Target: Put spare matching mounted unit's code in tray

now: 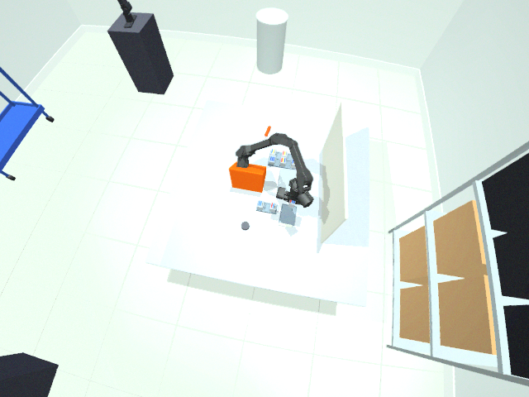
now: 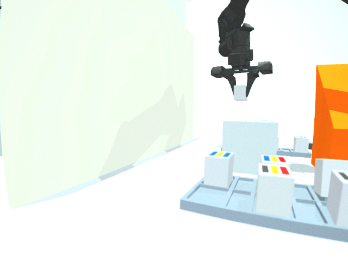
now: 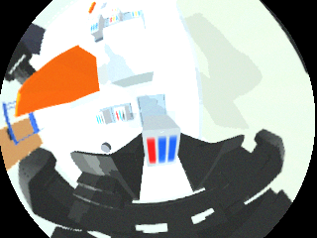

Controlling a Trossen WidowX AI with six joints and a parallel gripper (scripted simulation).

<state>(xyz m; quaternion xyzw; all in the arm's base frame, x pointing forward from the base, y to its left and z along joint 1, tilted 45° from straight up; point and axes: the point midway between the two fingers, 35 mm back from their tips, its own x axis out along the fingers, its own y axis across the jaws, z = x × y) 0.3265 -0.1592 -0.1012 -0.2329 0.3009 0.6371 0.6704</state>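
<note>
My gripper tip is now 160 mm above the flat light-blue tray and 10 mm to the left of it. Also, from my gripper tip: spare 20 mm above; then white mounted unit 190 mm to the left, 120 mm below, 40 mm behind; then rack 160 mm below, 140 mm behind, 10 mm to the left.
</note>
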